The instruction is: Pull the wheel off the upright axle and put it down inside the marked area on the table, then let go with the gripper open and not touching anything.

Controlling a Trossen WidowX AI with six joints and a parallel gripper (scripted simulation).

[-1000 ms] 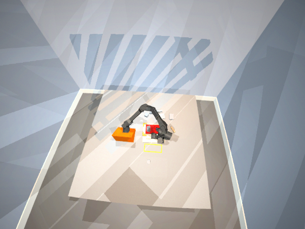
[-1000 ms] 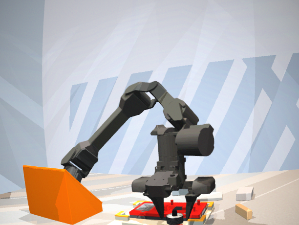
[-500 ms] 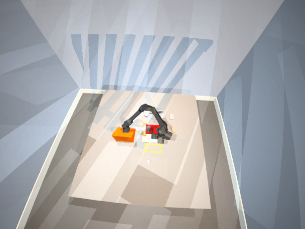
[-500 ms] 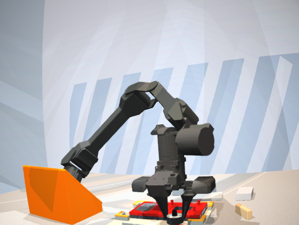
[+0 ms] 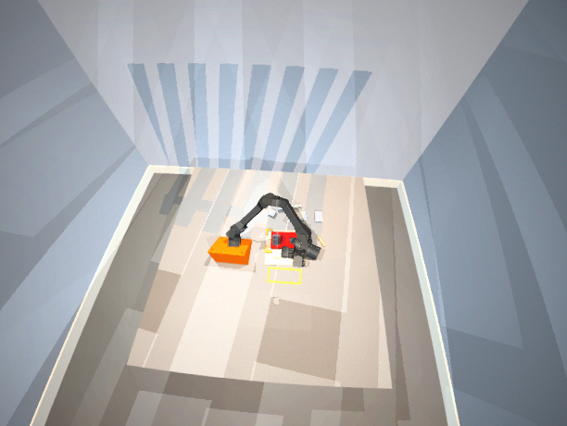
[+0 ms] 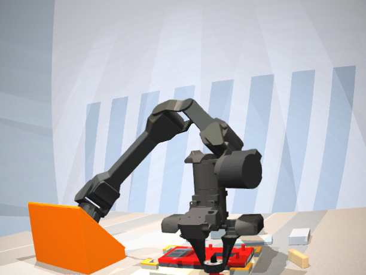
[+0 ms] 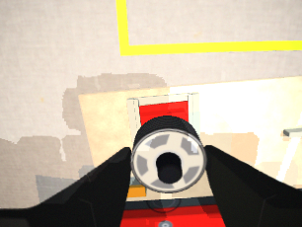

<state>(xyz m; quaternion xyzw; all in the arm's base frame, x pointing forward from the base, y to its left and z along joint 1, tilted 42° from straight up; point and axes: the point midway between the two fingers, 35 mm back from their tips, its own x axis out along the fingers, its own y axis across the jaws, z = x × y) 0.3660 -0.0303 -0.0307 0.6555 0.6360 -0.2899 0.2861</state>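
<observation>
Right now the black axle is 1 cm below my gripper tip. Also, from my gripper tip: wooden block 15 cm ahead, 13 cm to the left, 3 cm below; then black wheel right at my gripper tip.
</observation>
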